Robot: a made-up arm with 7 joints. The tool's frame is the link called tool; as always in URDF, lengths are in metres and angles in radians. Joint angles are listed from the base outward.
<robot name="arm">
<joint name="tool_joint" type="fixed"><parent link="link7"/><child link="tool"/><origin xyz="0 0 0" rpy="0 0 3.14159"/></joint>
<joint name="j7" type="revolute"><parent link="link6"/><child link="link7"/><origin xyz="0 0.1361 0" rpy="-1.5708 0 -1.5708"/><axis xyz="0 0 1"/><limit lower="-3.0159" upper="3.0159"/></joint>
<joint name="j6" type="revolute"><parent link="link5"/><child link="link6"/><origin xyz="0 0 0" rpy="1.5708 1.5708 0"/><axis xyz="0 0 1"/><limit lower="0.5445" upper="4.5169"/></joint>
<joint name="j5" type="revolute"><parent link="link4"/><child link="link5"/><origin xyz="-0.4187 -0.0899 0" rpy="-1.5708 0 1.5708"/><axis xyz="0 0 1"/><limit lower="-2.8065" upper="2.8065"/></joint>
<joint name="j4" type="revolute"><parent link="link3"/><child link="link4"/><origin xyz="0.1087 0 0" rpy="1.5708 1.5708 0"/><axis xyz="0 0 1"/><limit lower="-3.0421" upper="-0.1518"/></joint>
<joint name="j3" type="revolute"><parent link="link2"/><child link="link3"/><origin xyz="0 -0.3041 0" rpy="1.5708 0 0"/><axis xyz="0 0 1"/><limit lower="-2.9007" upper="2.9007"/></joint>
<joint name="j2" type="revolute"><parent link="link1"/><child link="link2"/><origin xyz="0 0 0" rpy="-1.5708 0 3.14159"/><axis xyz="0 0 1"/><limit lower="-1.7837" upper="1.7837"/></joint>
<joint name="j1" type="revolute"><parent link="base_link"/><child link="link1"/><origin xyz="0 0 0.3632" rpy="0 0 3.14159"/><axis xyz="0 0 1"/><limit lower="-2.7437" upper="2.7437"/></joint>
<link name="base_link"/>
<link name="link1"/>
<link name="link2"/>
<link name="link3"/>
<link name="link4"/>
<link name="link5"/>
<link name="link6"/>
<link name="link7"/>
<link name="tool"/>
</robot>
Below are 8 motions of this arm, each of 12 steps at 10 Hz.
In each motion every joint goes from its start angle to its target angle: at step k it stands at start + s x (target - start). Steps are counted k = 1, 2, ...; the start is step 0. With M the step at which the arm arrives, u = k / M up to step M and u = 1 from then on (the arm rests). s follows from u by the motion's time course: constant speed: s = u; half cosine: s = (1 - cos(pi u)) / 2; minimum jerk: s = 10 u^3 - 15 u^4 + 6 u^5.
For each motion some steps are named. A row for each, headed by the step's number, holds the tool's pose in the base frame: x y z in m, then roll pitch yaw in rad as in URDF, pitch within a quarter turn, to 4 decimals.
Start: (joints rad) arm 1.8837 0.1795 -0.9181 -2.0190 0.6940 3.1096 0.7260
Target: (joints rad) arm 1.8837 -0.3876 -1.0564 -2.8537 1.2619 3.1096 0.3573
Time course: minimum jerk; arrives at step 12
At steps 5, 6, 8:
5: 0.4128 0.3619 0.5164 -2.3183 -0.0292 -0.5791
6: 0.4093 0.3175 0.4716 -2.3917 0.0713 -0.6159
8: 0.3749 0.2410 0.3852 -2.5478 0.2569 -0.6869

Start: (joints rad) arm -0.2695 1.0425 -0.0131 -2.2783 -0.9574 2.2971 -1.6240
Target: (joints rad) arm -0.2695 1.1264 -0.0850 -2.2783 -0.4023 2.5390 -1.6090
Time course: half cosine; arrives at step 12
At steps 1, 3, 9, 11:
1: 0.3693 -0.0344 -0.1160 -2.1900 -0.1823 2.2638
3: 0.3699 -0.0420 -0.1189 -2.1979 -0.1747 2.1846
9: 0.3663 -0.0957 -0.1326 -2.2530 -0.0869 1.7621
11: 0.3639 -0.1073 -0.1344 -2.2673 -0.0631 1.6871

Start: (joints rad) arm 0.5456 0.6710 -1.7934 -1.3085 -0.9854 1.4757 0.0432
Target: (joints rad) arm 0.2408 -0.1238 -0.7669 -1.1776 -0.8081 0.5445 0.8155
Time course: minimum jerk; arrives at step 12
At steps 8, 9, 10, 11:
8: 0.4231 -0.4139 0.8600 2.3130 -0.2748 -1.7230
9: 0.4021 -0.3926 0.8796 2.3774 -0.2323 -1.7797
10: 0.3861 -0.3767 0.8940 2.4131 -0.2061 -1.8115
11: 0.3782 -0.3691 0.9008 2.4278 -0.1948 -1.8246

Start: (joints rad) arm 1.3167 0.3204 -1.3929 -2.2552 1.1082 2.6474 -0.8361
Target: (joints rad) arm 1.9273 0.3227 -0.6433 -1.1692 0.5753 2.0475 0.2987
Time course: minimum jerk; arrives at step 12
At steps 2, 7, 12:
2: 0.5897 -0.0830 0.4790 -2.9212 -0.5330 -0.0807
7: 0.4566 0.5453 0.7002 -2.6304 -0.4726 0.5416
12: 0.1242 0.6894 0.8428 -2.5441 -0.4234 0.8367

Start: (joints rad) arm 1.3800 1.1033 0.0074 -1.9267 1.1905 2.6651 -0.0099
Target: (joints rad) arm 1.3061 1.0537 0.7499 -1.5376 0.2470 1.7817 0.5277
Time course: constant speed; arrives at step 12
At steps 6, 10, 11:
6: -0.0455 0.6491 -0.0146 -2.6881 0.8886 0.9496
10: -0.2012 0.7052 0.0922 -2.5128 0.9586 1.4614
11: -0.2341 0.7120 0.1249 -2.5092 0.9553 1.5544

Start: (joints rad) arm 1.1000 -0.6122 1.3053 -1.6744 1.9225 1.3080 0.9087
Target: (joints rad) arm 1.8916 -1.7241 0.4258 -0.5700 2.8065 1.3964 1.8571
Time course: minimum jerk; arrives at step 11
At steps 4, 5, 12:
4: -0.6092 -0.0681 0.8945 -2.0709 0.6469 2.4545
5: -0.5355 -0.2973 0.9369 -2.1789 0.5205 2.5710
12: 0.1430 -0.8621 0.5146 -2.9869 0.1593 2.9789

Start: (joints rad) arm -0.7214 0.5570 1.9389 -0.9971 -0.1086 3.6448 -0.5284
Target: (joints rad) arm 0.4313 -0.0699 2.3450 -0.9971 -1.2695 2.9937 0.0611
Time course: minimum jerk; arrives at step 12
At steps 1, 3, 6, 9, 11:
1: 0.3659 0.0366 0.9963 -0.2479 -0.4725 -2.3434
3: 0.3070 0.1072 1.0278 -0.0846 -0.4864 -2.2695
6: -0.0463 0.2453 1.0847 0.5326 -0.5132 -2.0690
9: -0.4031 0.0883 1.0208 0.9848 -0.3934 -1.9316
11: -0.4636 0.0109 0.9884 1.0535 -0.3403 -1.8858

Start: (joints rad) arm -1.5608 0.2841 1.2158 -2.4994 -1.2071 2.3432 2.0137
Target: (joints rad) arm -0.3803 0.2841 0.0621 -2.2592 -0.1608 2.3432 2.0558
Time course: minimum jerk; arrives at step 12
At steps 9, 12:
9: 0.5985 -0.1733 0.2936 2.9851 -0.1895 -2.1499
12: 0.6050 -0.1838 0.3022 2.9951 -0.1592 -2.2393

